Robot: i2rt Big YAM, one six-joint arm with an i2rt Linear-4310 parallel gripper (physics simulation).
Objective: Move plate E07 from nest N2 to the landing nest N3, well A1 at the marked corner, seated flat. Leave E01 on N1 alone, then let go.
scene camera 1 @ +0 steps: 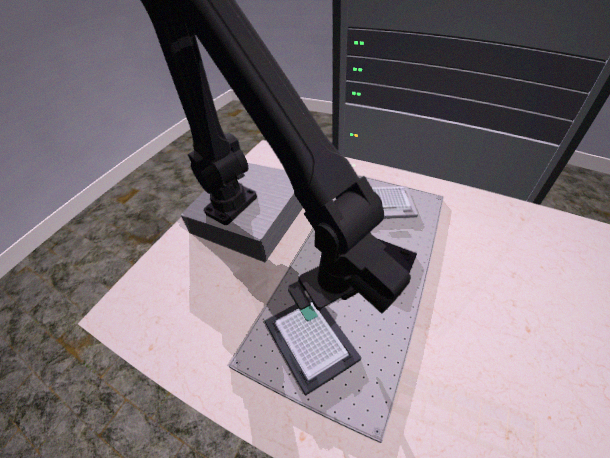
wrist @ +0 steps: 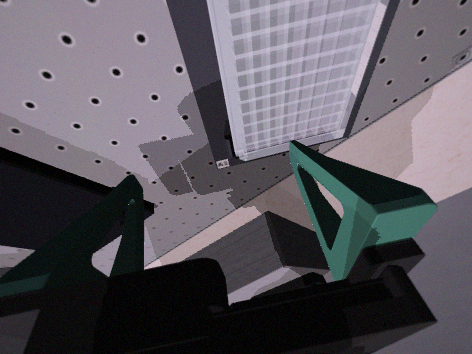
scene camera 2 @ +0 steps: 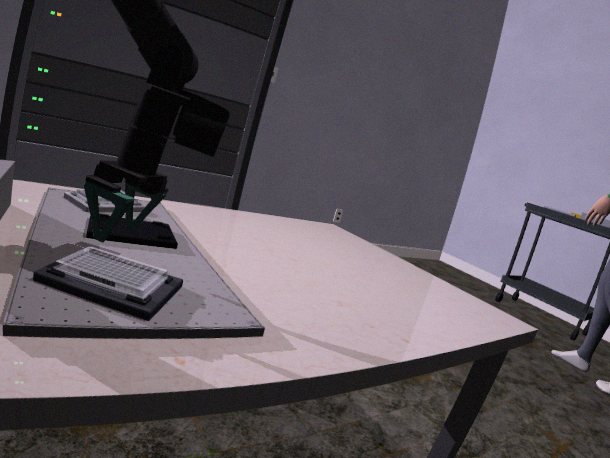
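A clear 96-well plate [scene camera 1: 311, 342] [scene camera 2: 112, 270] [wrist: 300, 70] sits on the dark grey near nest [scene camera 1: 330, 373] [scene camera 2: 167, 294] [wrist: 200, 65]. A white tag [wrist: 222, 163] marks one nest corner. The black middle nest [scene camera 2: 155, 234] [wrist: 50, 205] bears no plate; the arm hides it in scene camera 1. A second plate [scene camera 1: 394, 198] sits on the light grey far nest [scene camera 1: 414, 213]. No plate or nest labels are readable. My gripper [scene camera 2: 116, 232] [wrist: 213, 164] is open and empty. It is above the board, beside the near plate's inner end. One green fingertip [scene camera 1: 309, 313] overlaps that end in scene camera 1.
The nests stand on a perforated board [scene camera 1: 385, 350] [scene camera 2: 215, 315] on the pink table. The robot's base block [scene camera 1: 270, 212] [wrist: 295, 240] is left of the board. A dark rack [scene camera 1: 339, 75] stands behind. A cart [scene camera 2: 560, 217] and a person's leg [scene camera 2: 597, 310] are at right in scene camera 2.
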